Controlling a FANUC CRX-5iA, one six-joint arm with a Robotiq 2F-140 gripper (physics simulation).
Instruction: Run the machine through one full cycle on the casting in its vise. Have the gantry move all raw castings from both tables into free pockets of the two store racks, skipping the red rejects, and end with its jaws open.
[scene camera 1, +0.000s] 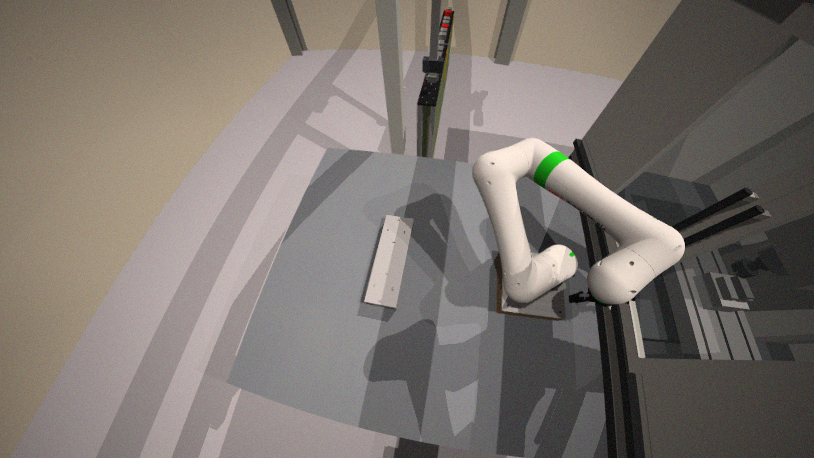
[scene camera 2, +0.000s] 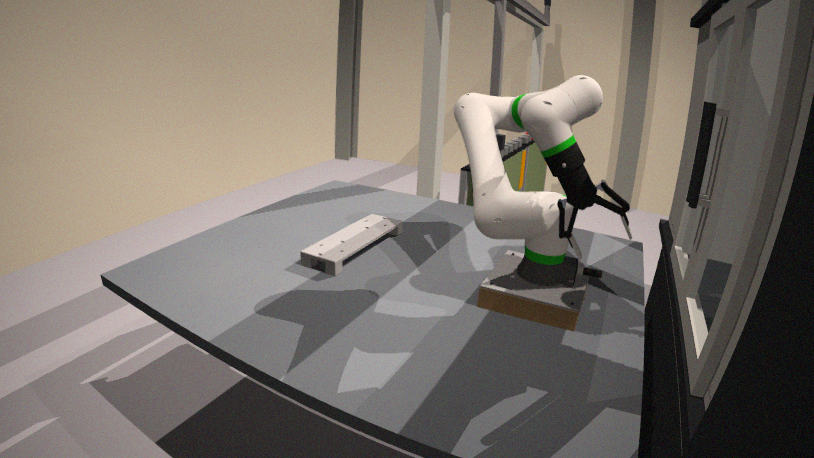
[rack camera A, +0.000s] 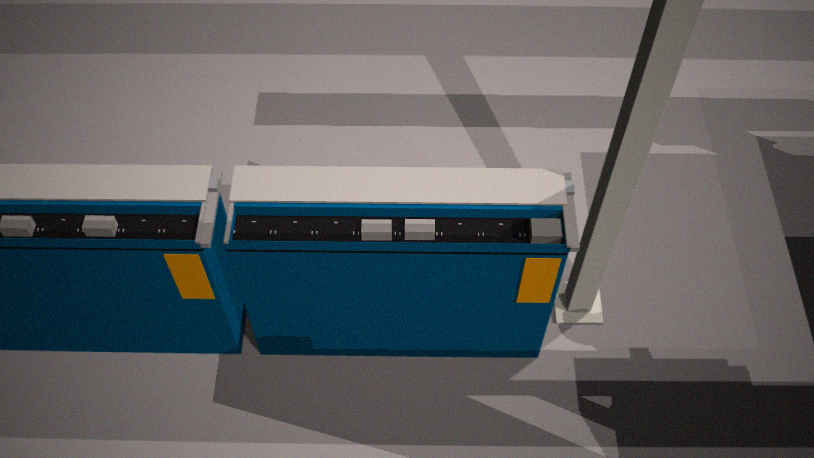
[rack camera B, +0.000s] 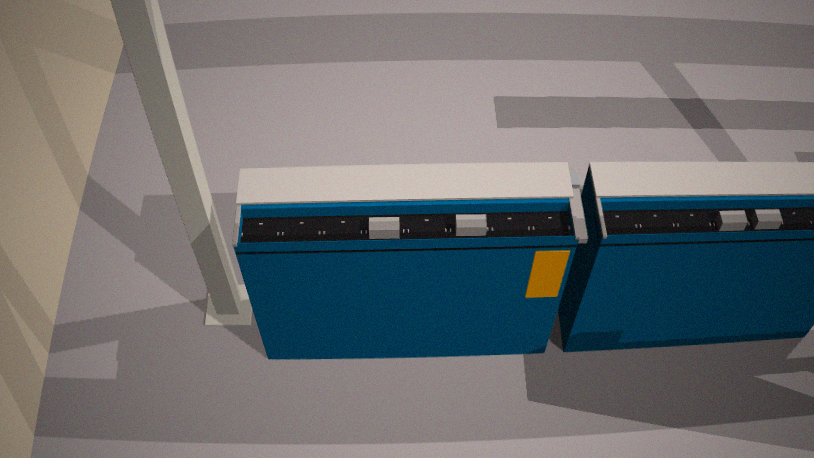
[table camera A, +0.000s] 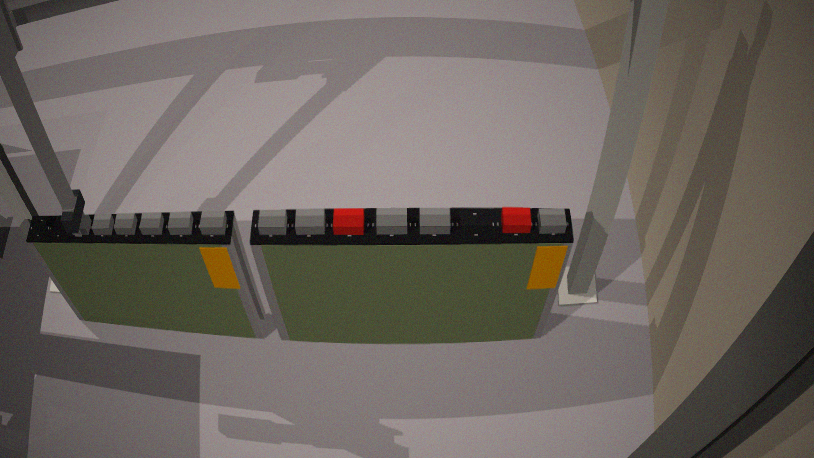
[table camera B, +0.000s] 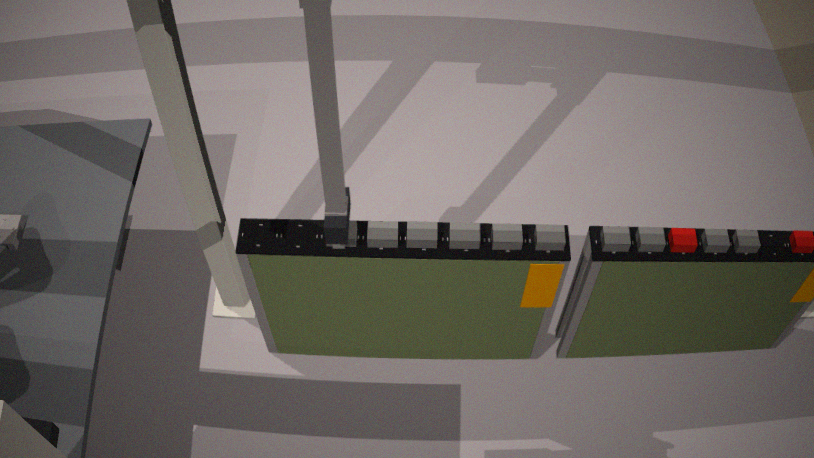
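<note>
My gripper (scene camera 2: 605, 246) (scene camera 1: 577, 297) is open and empty beside the arm's base. The gantry's jaws (table camera B: 336, 230) (table camera A: 72, 217) are down at a grey casting (table camera B: 352, 233) on the table (table camera B: 398, 307) nearer the robot; their grip is unclear. Several more grey castings stand to their right. The other table (table camera A: 404, 290) holds several grey castings and two red rejects (table camera A: 348, 221) (table camera A: 516, 220). One blue rack (rack camera A: 392, 301) holds three castings (rack camera A: 376, 229) (rack camera A: 419, 229) (rack camera A: 545, 230); the other (rack camera B: 398, 301) holds two (rack camera B: 383, 227) (rack camera B: 471, 225). The vise (scene camera 1: 725, 289) shows dimly inside the machine; its casting is unclear.
The robot stands on a grey table top (scene camera 1: 318, 273) (scene camera 2: 227, 296) with a pale slotted block (scene camera 1: 388, 262) (scene camera 2: 350, 242). The machine's door frame (scene camera 2: 734, 341) is at the right. Gantry posts (rack camera A: 631, 159) (rack camera B: 176, 159) (table camera B: 187, 148) stand beside the racks and tables.
</note>
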